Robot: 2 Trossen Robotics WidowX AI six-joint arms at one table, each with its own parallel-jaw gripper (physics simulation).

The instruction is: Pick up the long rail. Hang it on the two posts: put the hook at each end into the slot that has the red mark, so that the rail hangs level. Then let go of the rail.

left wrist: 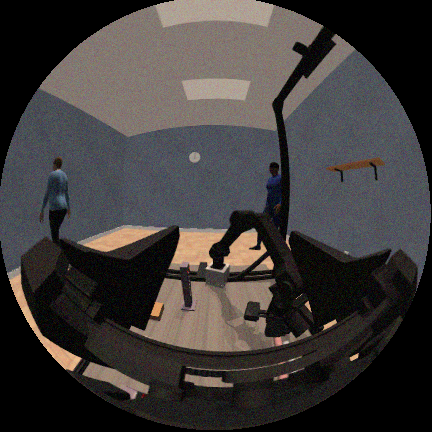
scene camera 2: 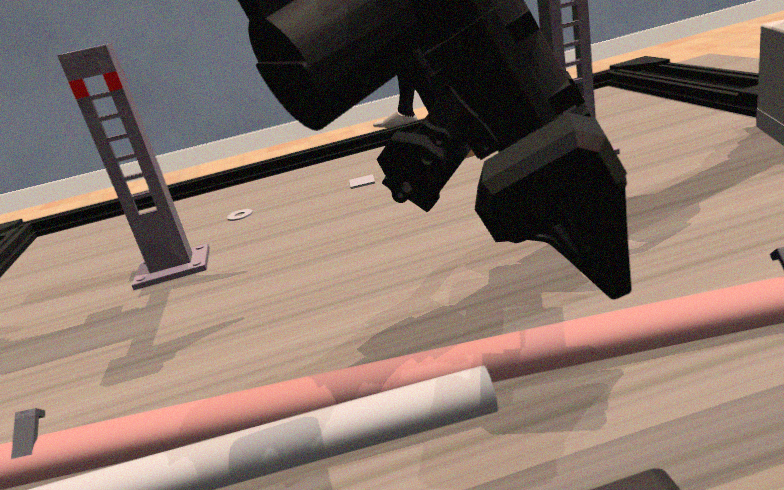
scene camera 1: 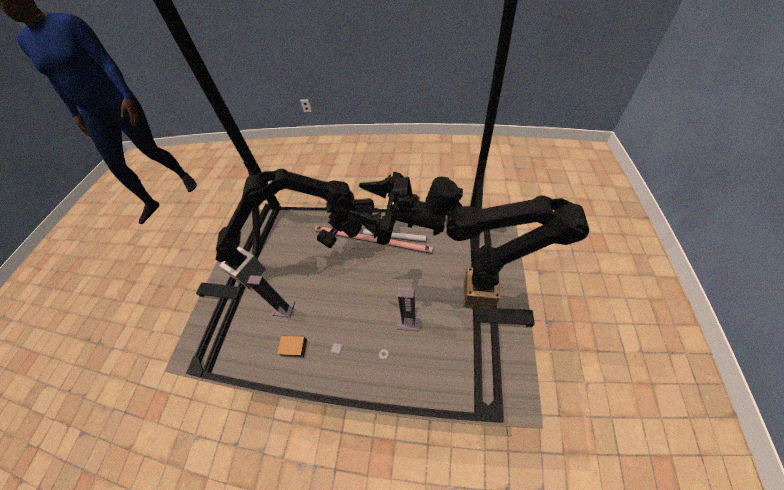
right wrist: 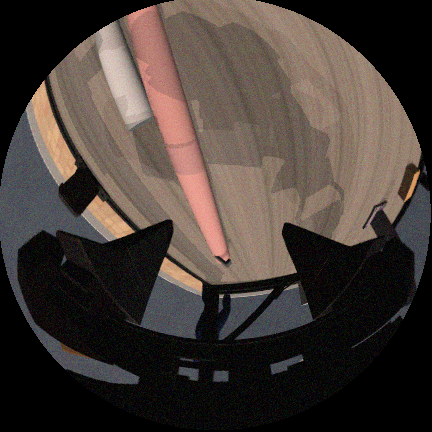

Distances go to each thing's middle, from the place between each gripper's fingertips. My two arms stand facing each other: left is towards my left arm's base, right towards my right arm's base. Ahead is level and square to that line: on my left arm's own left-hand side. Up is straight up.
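Counted from my left hand, the pink rail (right wrist: 157, 68) is 18 cm behind, 5 cm to the right and 41 cm below. The white rod (scene camera 2: 262, 450) sits 21 cm behind that same left hand, 3 cm to the left of it and 41 cm below it.
My right hand, measured from the pink rail, is 10 mm past it, 130 mm to the right of it and 30 mm above it. As for the white rod, I find it 30 mm behind my right hand, 220 mm to the left of it and 30 mm below it.
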